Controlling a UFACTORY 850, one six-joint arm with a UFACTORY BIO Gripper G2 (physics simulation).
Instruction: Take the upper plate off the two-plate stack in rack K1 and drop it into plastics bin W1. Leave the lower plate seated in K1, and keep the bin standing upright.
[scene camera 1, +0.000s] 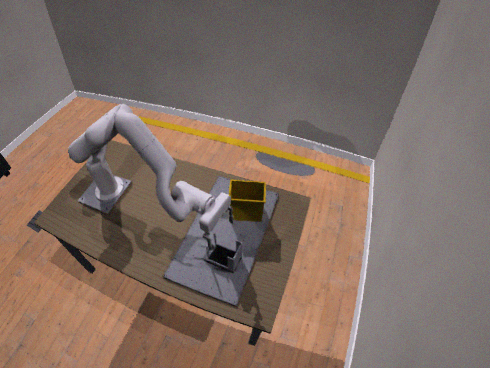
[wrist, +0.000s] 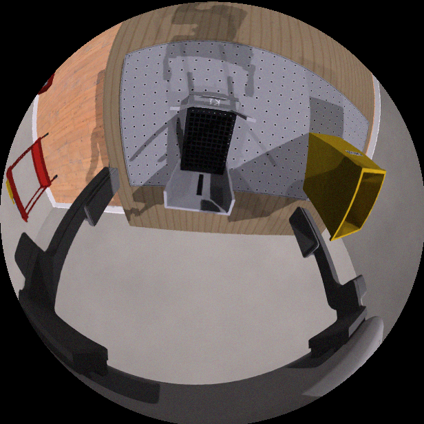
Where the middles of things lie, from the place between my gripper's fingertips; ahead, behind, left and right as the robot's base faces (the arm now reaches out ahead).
Now: hand 300 mm to the right of the yellow plastics bin W1 (scene camera 1: 247, 197), 130 mm above it and 30 mm past it.
